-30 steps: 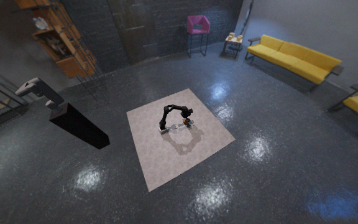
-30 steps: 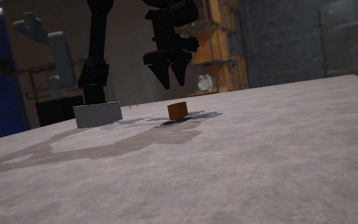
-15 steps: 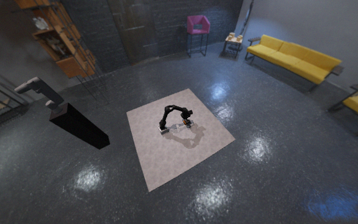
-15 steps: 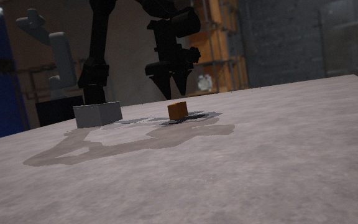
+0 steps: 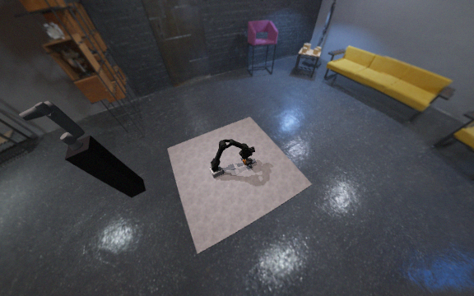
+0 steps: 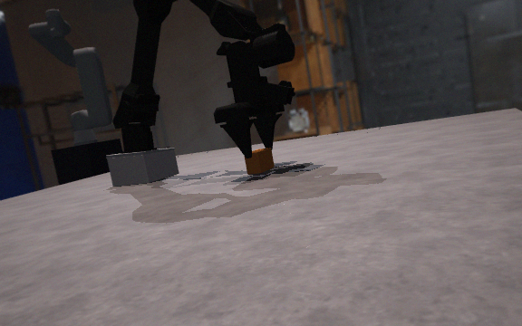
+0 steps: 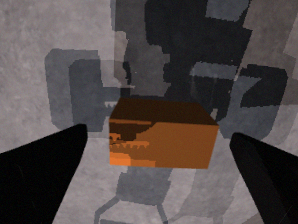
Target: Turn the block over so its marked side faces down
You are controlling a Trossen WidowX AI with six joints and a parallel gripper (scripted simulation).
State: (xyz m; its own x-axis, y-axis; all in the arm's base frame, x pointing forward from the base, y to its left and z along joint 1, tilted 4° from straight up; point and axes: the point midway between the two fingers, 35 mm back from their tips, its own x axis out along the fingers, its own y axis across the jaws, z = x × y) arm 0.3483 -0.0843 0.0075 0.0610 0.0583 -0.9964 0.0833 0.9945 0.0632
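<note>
Right now my gripper tip is 1 cm past the orange block and 1 cm above it.
</note>
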